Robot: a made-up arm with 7 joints. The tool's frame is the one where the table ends. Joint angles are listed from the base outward.
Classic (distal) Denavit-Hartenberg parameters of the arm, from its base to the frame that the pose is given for. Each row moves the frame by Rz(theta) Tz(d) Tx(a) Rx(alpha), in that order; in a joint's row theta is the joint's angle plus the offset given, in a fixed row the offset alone. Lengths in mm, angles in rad.
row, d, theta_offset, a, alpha
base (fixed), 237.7, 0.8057, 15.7, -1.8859
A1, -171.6, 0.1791, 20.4, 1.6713
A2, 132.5, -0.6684, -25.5, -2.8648
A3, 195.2, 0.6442, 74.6, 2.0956
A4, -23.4, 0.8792, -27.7, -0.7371
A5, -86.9, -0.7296, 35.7, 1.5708
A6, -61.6, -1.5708, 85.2, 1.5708
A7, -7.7, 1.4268, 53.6, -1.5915
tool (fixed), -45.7, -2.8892, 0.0, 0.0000
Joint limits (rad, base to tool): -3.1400..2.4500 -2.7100..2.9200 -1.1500..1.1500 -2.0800..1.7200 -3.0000..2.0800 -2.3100..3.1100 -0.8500..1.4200
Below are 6 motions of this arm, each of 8 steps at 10 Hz.
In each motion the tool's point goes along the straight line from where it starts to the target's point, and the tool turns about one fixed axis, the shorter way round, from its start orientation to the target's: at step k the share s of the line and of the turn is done. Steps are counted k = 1, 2, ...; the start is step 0. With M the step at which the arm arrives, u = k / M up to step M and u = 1 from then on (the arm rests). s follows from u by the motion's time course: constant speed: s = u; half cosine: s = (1 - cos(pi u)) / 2; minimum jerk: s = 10 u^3 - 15 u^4 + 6 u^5.
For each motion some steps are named. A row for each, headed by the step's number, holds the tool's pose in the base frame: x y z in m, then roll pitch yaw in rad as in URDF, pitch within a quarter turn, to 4 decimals.
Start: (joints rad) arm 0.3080 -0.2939 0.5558 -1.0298 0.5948 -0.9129 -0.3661
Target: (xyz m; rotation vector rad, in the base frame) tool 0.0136 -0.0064 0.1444 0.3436 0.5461 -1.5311
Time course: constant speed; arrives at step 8
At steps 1, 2, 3, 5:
1: -0.0767 -0.0443 0.1931 -0.5046 0.8210 -1.2745
2: -0.0638 -0.0389 0.1862 -0.4560 0.7788 -1.3215
3: -0.0509 -0.0335 0.1792 -0.4067 0.7382 -1.3694
5: -0.0251 -0.0227 0.1653 -0.3057 0.6626 -1.4680

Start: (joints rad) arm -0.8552 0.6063 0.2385 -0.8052 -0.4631 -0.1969 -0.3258
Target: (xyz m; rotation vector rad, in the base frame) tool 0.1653 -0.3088 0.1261 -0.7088 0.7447 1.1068
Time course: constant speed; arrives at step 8
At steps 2, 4, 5, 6, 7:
2: 0.2217 -0.2891 0.1648 -0.9519 0.2767 0.7093
4: 0.2029 -0.2957 0.1519 -0.7771 0.5215 0.7543
5: 0.1935 -0.2990 0.1455 -0.6741 0.6399 0.7992
6: 0.1841 -0.3022 0.1390 -0.5535 0.7534 0.8651
7: 0.1747 -0.3055 0.1326 -0.4071 0.8592 0.9592

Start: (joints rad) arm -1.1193 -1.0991 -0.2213 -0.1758 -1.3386 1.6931 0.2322
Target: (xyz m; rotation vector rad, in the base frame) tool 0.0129 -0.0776 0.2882 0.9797 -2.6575 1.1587
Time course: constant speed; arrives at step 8
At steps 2, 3, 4, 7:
2: 0.0592 -0.1657 0.2847 -2.2386 0.0475 -1.3266
3: 0.0515 -0.1510 0.2853 -2.2976 0.0063 -1.5343
4: 0.0438 -0.1363 0.2859 -2.3470 -0.0461 -1.7395
7: 0.0206 -0.0923 0.2876 -2.4203 -0.2462 -2.3494

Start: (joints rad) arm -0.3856 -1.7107 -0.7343 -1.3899 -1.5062 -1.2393 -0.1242
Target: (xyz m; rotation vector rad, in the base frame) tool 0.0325 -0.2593 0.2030 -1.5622 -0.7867 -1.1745
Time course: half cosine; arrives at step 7
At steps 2, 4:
2: 0.0742 -0.1911 0.1537 -0.2002 -1.2434 -1.7425
4: 0.0525 -0.2266 0.1794 -0.9947 -1.3312 -0.9186

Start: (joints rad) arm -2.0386 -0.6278 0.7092 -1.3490 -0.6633 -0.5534 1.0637
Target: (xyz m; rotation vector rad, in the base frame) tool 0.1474 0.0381 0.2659 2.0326 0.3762 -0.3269
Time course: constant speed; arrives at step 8
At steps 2, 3, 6, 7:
2: 0.0611 0.0467 0.2489 2.0991 0.6424 0.9718
3: 0.0755 0.0453 0.2518 2.0806 0.6024 0.8230
6: 0.1186 0.0410 0.2602 2.0697 0.4754 0.4028
7: 0.1330 0.0395 0.2631 2.0793 0.4335 0.2690

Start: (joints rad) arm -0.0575 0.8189 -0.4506 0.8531 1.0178 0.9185 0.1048
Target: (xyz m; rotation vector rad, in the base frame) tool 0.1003 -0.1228 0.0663 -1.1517 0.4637 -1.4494
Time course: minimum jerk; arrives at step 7
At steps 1, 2, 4, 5, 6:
1: 0.2134 -0.0914 0.0153 -0.0204 -0.1341 -1.3116
2: 0.1994 -0.0953 0.0217 -0.1504 -0.1588 -1.3373
4: 0.1429 -0.1110 0.0471 -0.6738 -0.2841 -1.4030
5: 0.1171 -0.1182 0.0587 -0.9178 -0.3488 -1.4091
6: 0.1030 -0.1221 0.0651 -1.0529 -0.3841 -1.4053

